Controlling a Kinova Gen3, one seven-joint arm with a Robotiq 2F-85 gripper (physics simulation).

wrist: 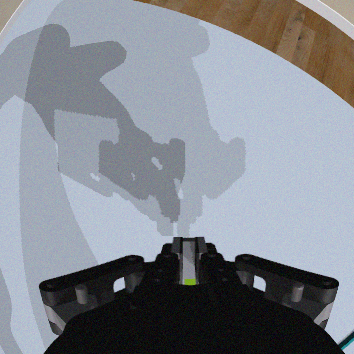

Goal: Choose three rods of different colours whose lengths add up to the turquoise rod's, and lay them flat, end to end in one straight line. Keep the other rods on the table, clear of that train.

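Frame: origin at the arm's base, x ahead, y left, z up, level; millimetres.
Where they show: gripper, fingertip midpoint: (188, 248).
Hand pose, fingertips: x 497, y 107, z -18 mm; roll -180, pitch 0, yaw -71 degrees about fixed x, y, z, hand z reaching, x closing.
Observation:
Each offset is from my fingertips to the top centre of the thing. Level surfaces: height alone.
My gripper (188, 248) is at the bottom middle of the wrist view, shut on a grey rod. The grey rod {6 mm back, 2 mm right, 8 mm up} (188, 260) shows as a narrow light strip between the fingers, pointing away from the palm. A small patch of a lime green rod {49 mm back, 19 mm right, 29 mm down} (190, 281) shows just below the grey rod, in line with it; the rest is hidden by the gripper, and I cannot tell whether the two touch. A thin piece of the turquoise rod {123 mm back, 281 mm right, 29 mm down} (346, 341) shows at the bottom right corner, partly hidden by the gripper body.
The pale blue table top {39 mm down} (295, 165) spreads under and ahead of the gripper. Its curved edge runs across the top right, with wooden floor (300, 45) beyond it. Large shadows of the arm and gripper lie over the left and middle of the table.

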